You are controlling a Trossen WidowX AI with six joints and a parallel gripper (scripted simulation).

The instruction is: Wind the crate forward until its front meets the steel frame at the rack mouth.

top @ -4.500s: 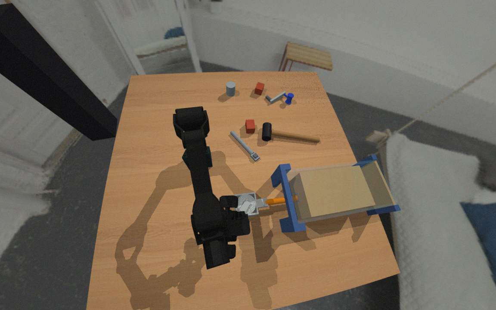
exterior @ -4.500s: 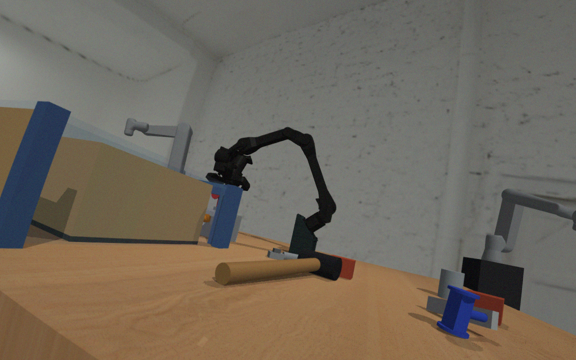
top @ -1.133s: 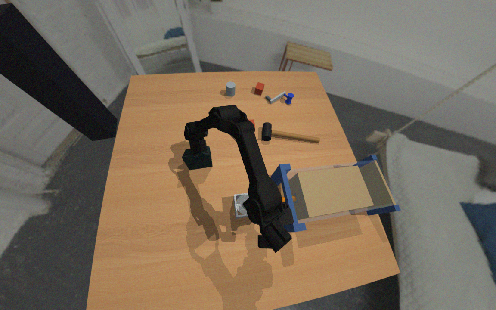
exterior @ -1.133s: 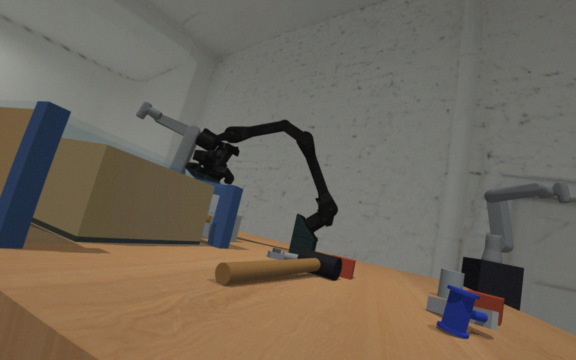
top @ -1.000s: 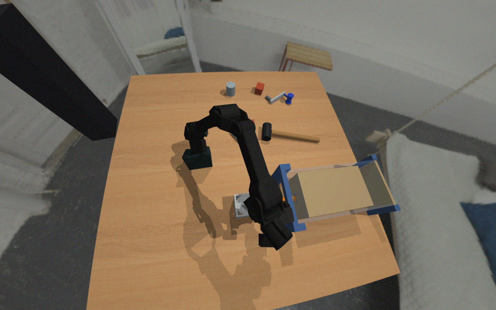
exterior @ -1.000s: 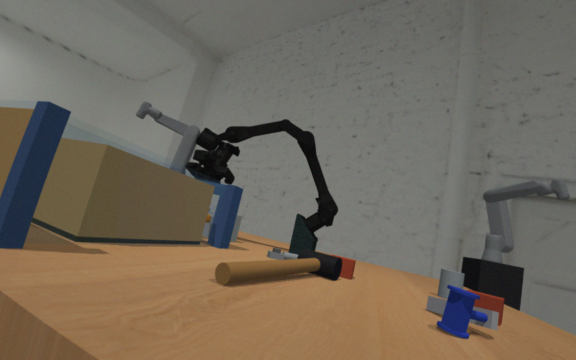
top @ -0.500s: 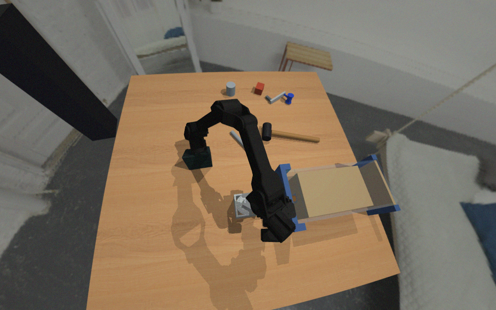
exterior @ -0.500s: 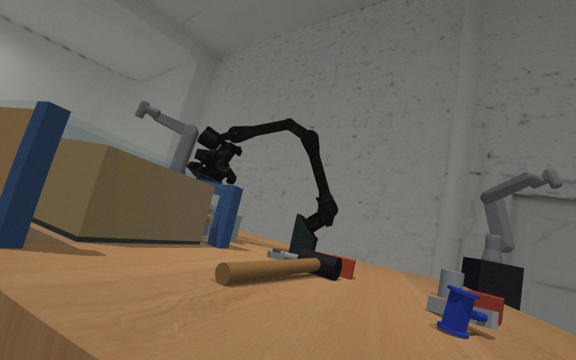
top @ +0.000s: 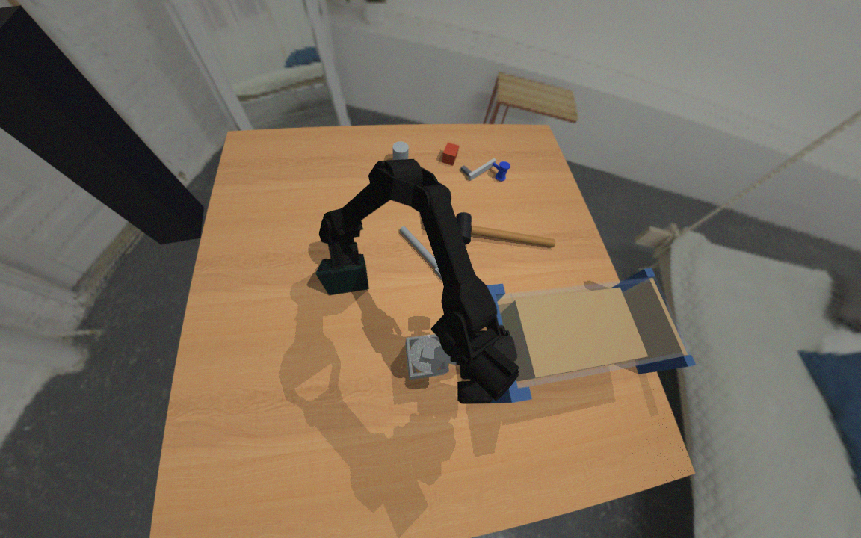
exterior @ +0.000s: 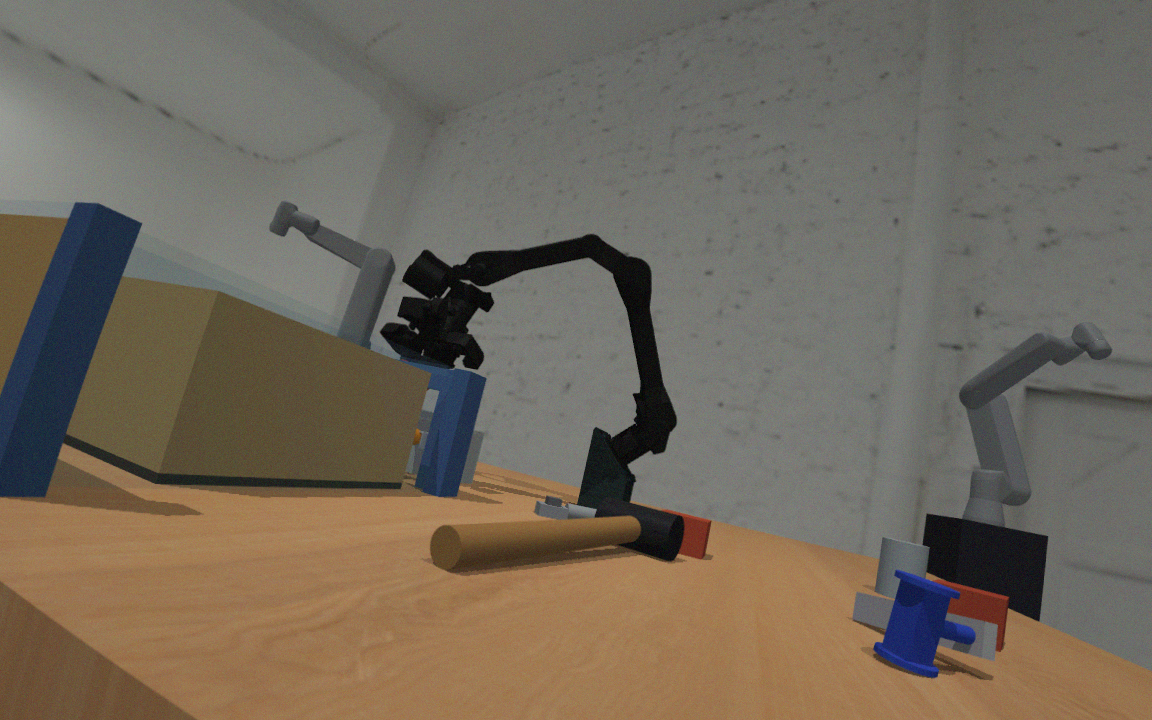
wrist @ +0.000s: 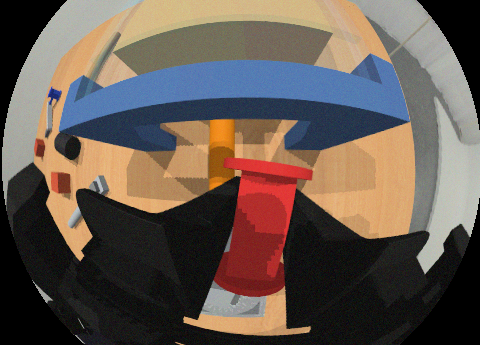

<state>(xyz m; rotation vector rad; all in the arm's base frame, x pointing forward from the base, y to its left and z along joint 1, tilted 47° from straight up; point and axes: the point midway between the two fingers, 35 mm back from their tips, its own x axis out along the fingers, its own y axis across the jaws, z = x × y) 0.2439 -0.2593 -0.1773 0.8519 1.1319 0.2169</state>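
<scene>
Right now my gripper tip is 5 cm past the red-knobbed winch handle, 2 cm to the right of it and 3 cm above it. Round my gripper tip: winch: 12 cm behind, 4 cm to the left, 10 cm below; then red knob: 2 cm behind; then blue steel frame: 5 cm ahead, 3 cm to the left, 2 cm below.
</scene>
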